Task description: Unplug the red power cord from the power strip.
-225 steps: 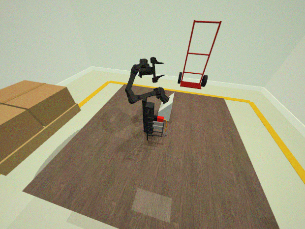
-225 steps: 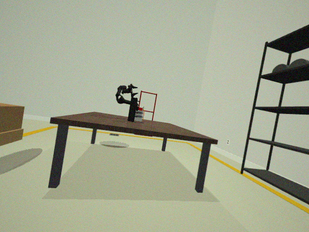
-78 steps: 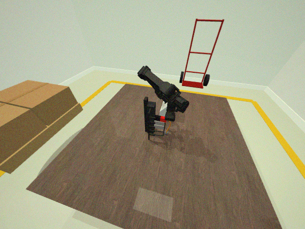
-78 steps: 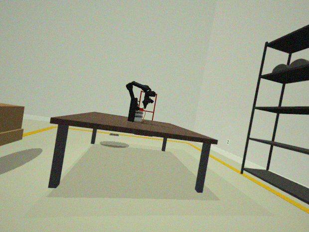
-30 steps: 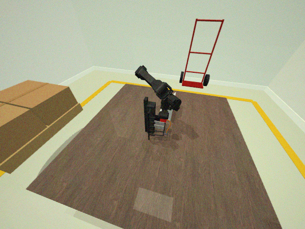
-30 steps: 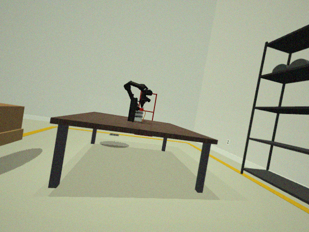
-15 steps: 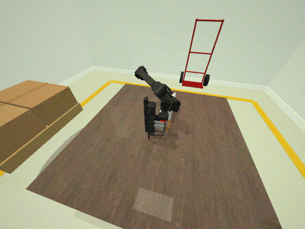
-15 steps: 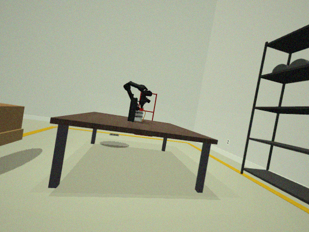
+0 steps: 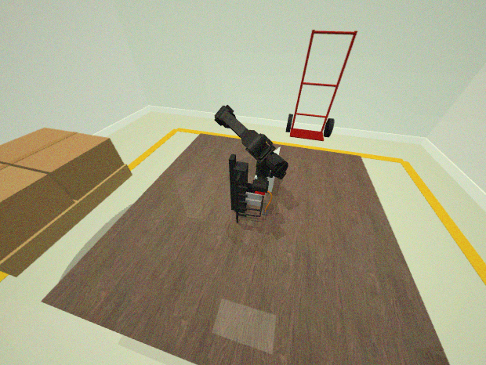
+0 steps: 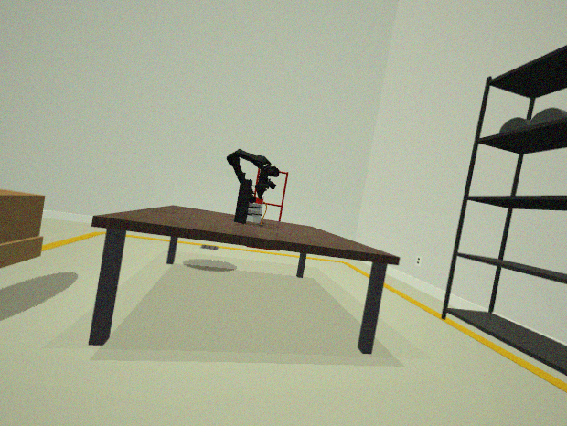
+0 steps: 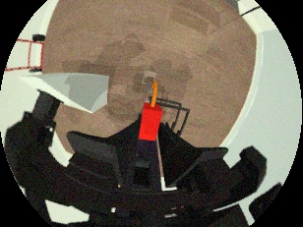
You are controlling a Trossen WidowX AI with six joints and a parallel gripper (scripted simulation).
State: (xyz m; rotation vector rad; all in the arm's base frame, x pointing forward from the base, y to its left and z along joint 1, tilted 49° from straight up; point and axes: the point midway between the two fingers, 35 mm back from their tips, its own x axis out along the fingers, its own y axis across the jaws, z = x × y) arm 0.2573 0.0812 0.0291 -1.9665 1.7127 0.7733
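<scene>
My gripper tip is now 2 cm to the left of the red plug and 1 cm short of it.
</scene>
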